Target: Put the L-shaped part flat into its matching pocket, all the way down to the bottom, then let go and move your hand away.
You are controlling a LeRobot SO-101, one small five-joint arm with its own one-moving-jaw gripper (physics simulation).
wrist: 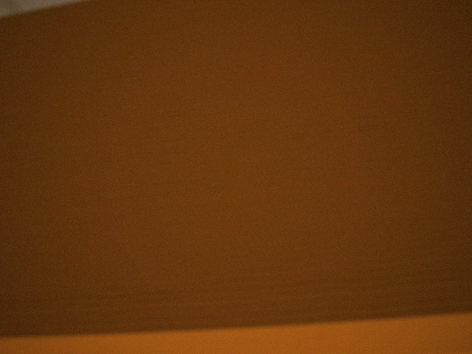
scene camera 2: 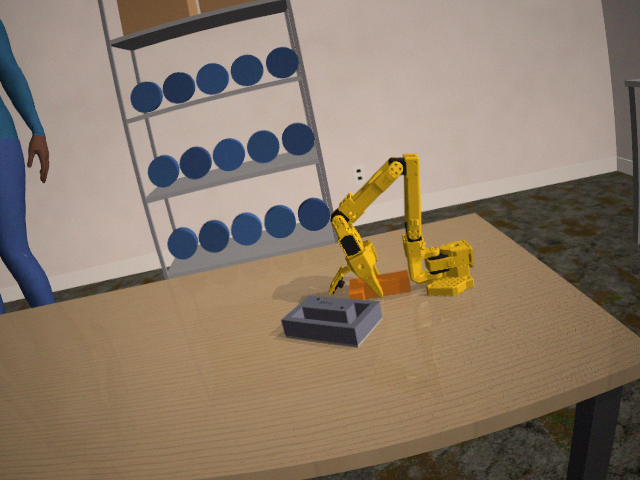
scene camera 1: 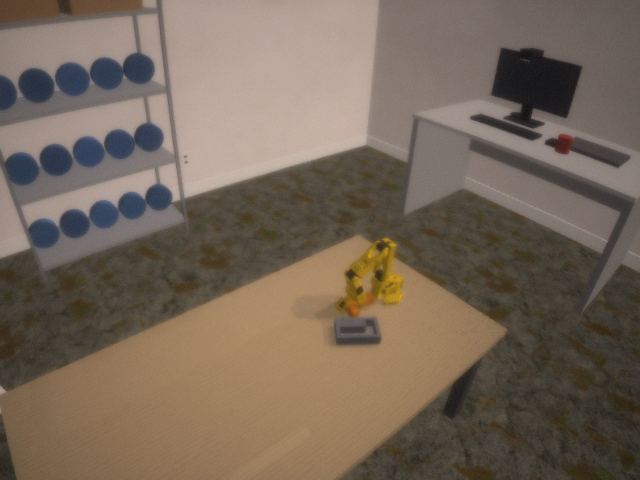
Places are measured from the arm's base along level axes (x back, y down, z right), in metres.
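Pixels of known places: hand at its tool point: (wrist: 241, 249) (scene camera 2: 380, 294) (scene camera 1: 360, 307); arm's base at its link origin: (scene camera 2: 436, 286) (scene camera 1: 383, 298).
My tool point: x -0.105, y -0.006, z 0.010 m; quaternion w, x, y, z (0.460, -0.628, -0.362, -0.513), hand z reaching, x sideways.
Ahead of a thing's pixels: the offset from my tool point to its top centre. Level surfaces: height alone.
The orange L-shaped part {dz -0.001, dx +0.001, dy -0.027 m} (scene camera 1: 368, 299) (scene camera 2: 397, 283) (wrist: 235, 150) is behind the tray, on the robot's side, and fills most of the wrist view. One leg runs toward the arm's base. It looks roughly level and low over the table; whether it touches the table is unclear. My gripper (scene camera 1: 351, 308) (scene camera 2: 356, 293) is shut on the part, with a jaw on either side. The jaws do not show clearly in the wrist view. The dark grey tray {dz -0.082, dx -0.098, dy -0.031 m} (scene camera 1: 357, 341) (scene camera 2: 319, 331) holds the pocket, around a raised inner block. The part is apart from the pocket, whose floor is partly hidden.
The wooden table {dy +0.006 m} (scene camera 1: 217, 372) (scene camera 2: 206, 382) carries the arm and tray. The yellow arm base (scene camera 1: 392, 297) (scene camera 2: 450, 285) stands near the table's far right end. A shelf rack, a desk with a monitor and a standing person are beyond the table.
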